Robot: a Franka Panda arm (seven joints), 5 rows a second.
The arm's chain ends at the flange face. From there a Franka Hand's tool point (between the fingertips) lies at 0.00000 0.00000 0.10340 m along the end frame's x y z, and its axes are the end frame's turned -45 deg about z.
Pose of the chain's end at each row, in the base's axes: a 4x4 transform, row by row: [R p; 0 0 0 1], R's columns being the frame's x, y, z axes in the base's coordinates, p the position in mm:
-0.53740 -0.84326 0.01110 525.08; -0.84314 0.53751 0.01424 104.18; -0.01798 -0.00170 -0.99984 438.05; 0 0 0 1
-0.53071 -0.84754 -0.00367 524.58; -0.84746 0.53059 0.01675 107.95; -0.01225 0.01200 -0.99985 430.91; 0 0 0 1
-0.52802 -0.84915 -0.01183 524.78; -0.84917 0.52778 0.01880 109.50; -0.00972 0.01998 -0.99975 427.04; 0 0 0 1
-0.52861 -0.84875 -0.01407 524.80; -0.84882 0.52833 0.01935 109.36; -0.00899 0.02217 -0.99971 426.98; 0 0 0 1
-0.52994 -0.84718 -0.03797 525.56; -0.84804 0.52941 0.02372 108.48; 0.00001 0.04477 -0.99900 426.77; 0 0 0 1
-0.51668 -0.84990 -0.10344 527.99; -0.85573 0.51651 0.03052 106.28; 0.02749 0.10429 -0.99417 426.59; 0 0 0 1
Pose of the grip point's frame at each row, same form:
0.21628 -0.97627 0.01110 526.23; -0.97627 -0.21611 0.01424 105.65; -0.01151 -0.01392 -0.99984 334.67; 0 0 0 1
0.22403 -0.97457 -0.00367 524.20; -0.97443 -0.22406 0.01675 109.68; -0.01715 -0.00018 -0.99985 327.53; 0 0 0 1
0.22707 -0.97381 -0.01183 523.56; -0.97365 -0.22726 0.01880 111.44; -0.02100 0.00725 -0.99975 323.67; 0 0 0 1
0.22637 -0.97394 -0.01407 523.35; -0.97379 -0.22662 0.01935 111.36; -0.02203 0.00932 -0.99971 323.61; 0 0 0 1
0.22432 -0.97377 -0.03797 521.63; -0.97400 -0.22531 0.02372 110.93; -0.03165 0.03166 -0.99900 323.47; 0 0 0 1
0.23562 -0.96632 -0.10344 517.29; -0.97032 -0.23986 0.03052 109.44; -0.05431 0.09318 -0.99417 323.79; 0 0 0 1

